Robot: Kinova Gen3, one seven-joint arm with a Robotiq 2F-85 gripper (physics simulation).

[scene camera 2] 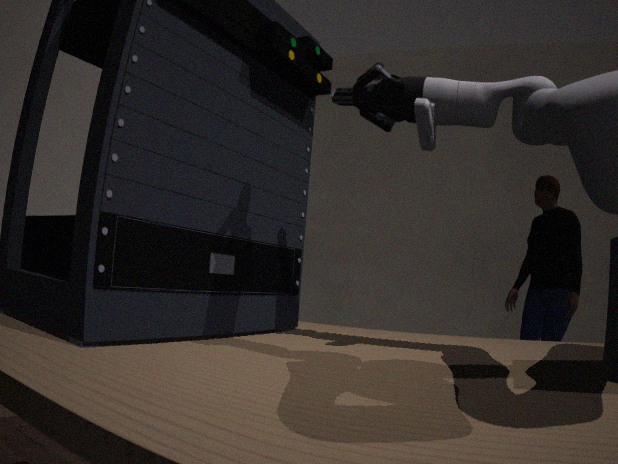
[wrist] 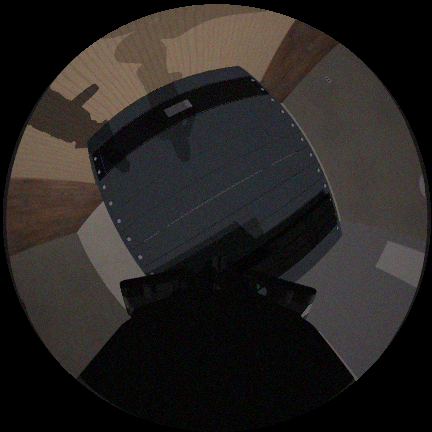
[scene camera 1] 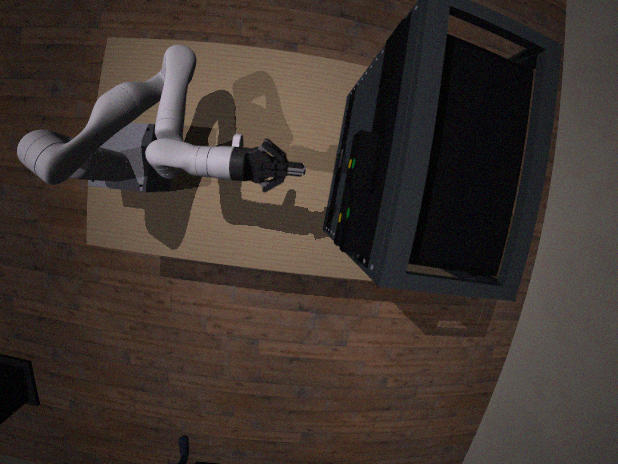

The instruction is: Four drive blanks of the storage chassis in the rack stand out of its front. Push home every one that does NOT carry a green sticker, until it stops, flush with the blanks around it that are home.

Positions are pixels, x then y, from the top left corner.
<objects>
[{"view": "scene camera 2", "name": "my gripper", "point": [333,96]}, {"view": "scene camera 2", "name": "rack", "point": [191,213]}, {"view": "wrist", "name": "my gripper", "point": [218,264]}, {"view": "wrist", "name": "rack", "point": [166,153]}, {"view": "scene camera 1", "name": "my gripper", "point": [305,170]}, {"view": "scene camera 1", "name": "rack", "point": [428,162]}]
</objects>
